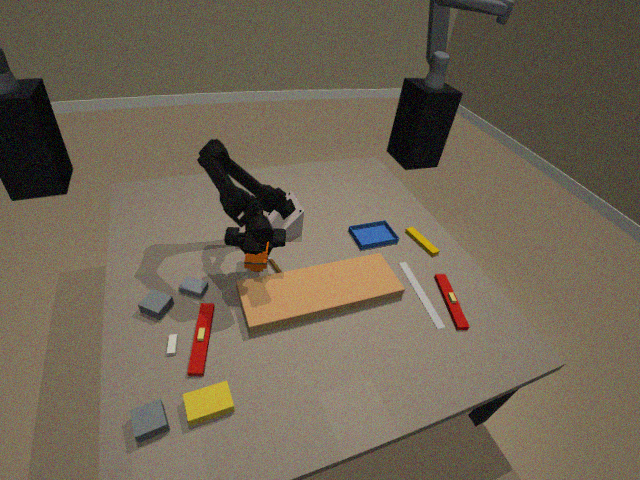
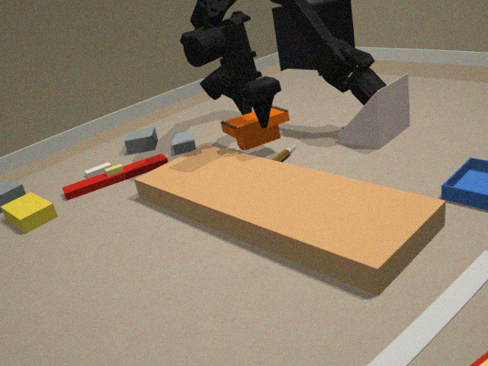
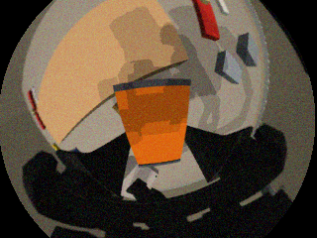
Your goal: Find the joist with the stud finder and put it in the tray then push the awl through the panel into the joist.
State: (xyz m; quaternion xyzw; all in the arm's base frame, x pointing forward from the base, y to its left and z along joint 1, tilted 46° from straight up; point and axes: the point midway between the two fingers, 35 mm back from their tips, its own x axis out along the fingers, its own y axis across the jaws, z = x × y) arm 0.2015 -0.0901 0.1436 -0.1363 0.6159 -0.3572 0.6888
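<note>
Now: gripper tip 2 cm short of the orange stud finder and 2 cm above it. From my gripper tip the other things lie so: small white piece (30 cm to the right, 23 cm ahead, 6 cm below); awl (6 cm below, 5 cm to the left, 2 cm behind); blue tray (48 cm to the left, 6 cm below, 6 cm behind).
</note>
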